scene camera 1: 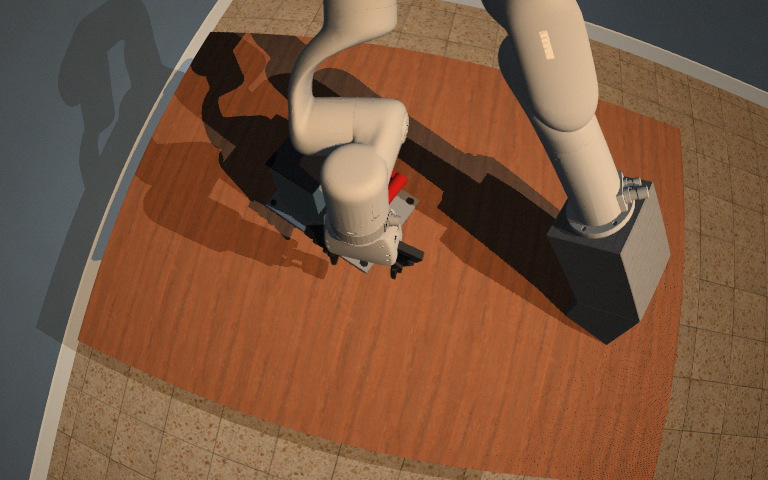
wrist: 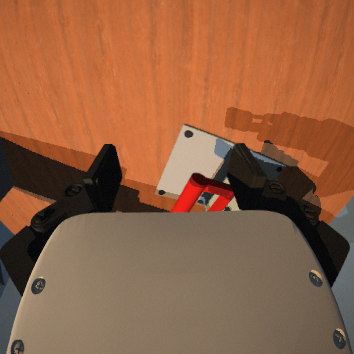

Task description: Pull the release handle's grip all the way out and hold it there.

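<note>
The release handle's red grip point(scene camera 1: 397, 186) point(wrist: 189, 194) shows partly. In the scene view it sticks out to the right from behind the arm's wrist. In the wrist view the end of its bar and one side arm show, and the gripper body hides the rest. The handle's dark housing point(scene camera 1: 293, 189) stands on a light grey base plate point(scene camera 1: 404, 211) point(wrist: 186, 159). My gripper point(scene camera 1: 364, 267) point(wrist: 174, 158) is open and empty above the plate. In the wrist view the grip's bar appears between the two fingers, nearer the right finger, whose tip overlaps the view of the side arm.
The base plate has dark bolts at its corners and lies on the wooden table point(scene camera 1: 339, 362) point(wrist: 125, 65). The arm's dark pedestal point(scene camera 1: 594, 271) stands at the right of the table in the scene view. Arm shadows fall across the housing and the table's left part.
</note>
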